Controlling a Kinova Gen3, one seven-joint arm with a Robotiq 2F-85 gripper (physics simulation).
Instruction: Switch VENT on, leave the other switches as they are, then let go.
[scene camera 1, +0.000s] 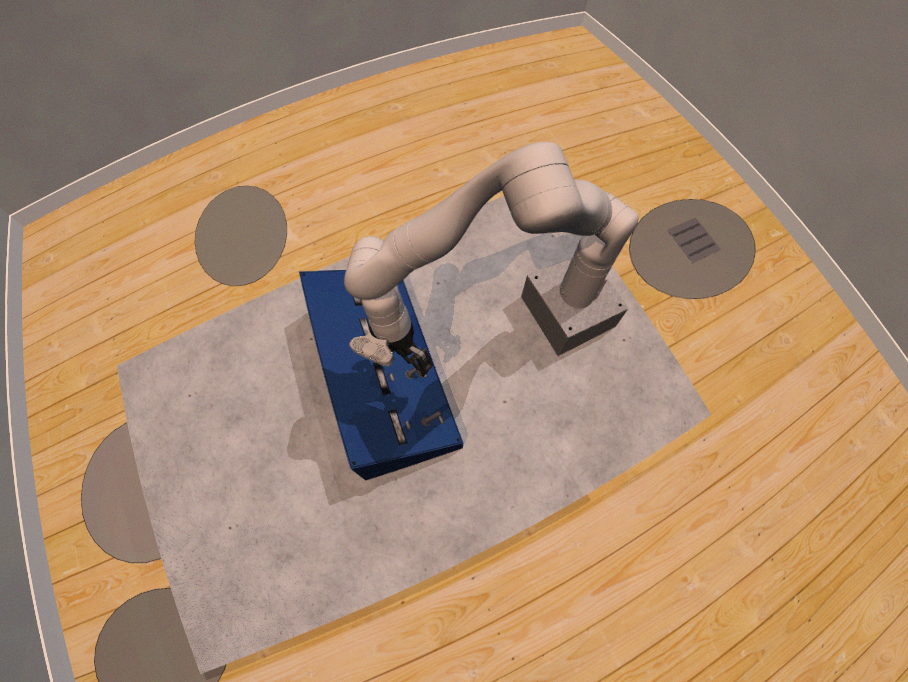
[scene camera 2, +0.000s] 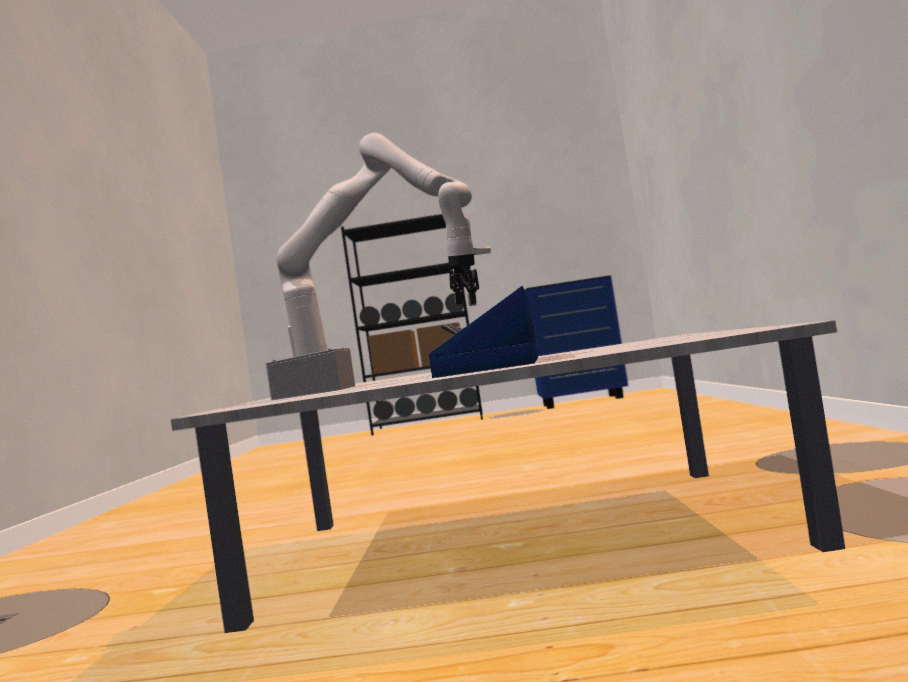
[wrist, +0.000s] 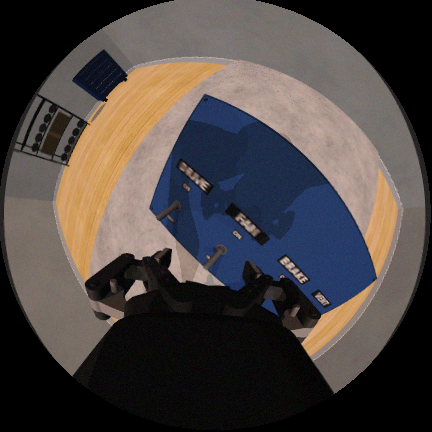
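Where they show: gripper, between the fingertips: (scene camera 1: 407, 363) (scene camera 2: 465, 304) (wrist: 207, 263); arm's base, origin of its link: (scene camera 1: 576, 292) (scene camera 2: 312, 354).
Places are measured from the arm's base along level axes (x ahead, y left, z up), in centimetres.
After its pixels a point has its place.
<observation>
The blue sloped switch panel (scene camera 1: 326, 308) {x 61.2, y -10.2, z 5.2 cm} (scene camera 2: 506, 330) {x 60.7, y -21.6, z -2.6 cm} (wrist: 320, 220) {x 60.6, y 2.0, z 5.3 cm} stands on the table. The VENT label (wrist: 321, 299) {x 53.8, y -15.0, z 1.4 cm} is near its lower right end in the wrist view, beside the BRAKE label (wrist: 293, 270) {x 53.1, y -2.8, z 1.4 cm}. The VENT lever does not show; the gripper and arm cover that part. Two other levers show: an end lever (wrist: 168, 210) {x 44.2, y 20.2, z 0.2 cm} (scene camera 1: 433, 418) {x 43.7, y 21.0, z 0.4 cm} and a second lever (wrist: 215, 256) {x 45.0, y 8.5, z 0.2 cm} (scene camera 1: 412, 374) {x 45.5, y 9.3, z -0.6 cm}, both pointing away from their small ON marks in the wrist view. My gripper (scene camera 1: 422, 364) {x 46.1, y 9.5, z 7.7 cm} (scene camera 2: 466, 299) {x 46.1, y 9.5, z 7.7 cm} (wrist: 207, 263) {x 46.1, y 9.5, z 7.7 cm} is open and empty, a little above the panel's slope.
The grey table (scene camera 1: 513, 455) {x 27.2, y 32.6, z -11.3 cm} (scene camera 2: 631, 353) {x 87.6, y -28.9, z -11.9 cm} (wrist: 320, 120) {x 101.3, y 12.3, z -11.3 cm} carries the panel and the arm's base block (scene camera 1: 594, 331) {x -2.6, y 9.5, z -5.4 cm} (scene camera 2: 308, 374) {x 2.7, y -9.7, z -5.8 cm}. A shelf rack (scene camera 2: 396, 228) and a blue drawer cabinet (scene camera 2: 576, 312) (wrist: 100, 75) stand on the floor beyond the table.
</observation>
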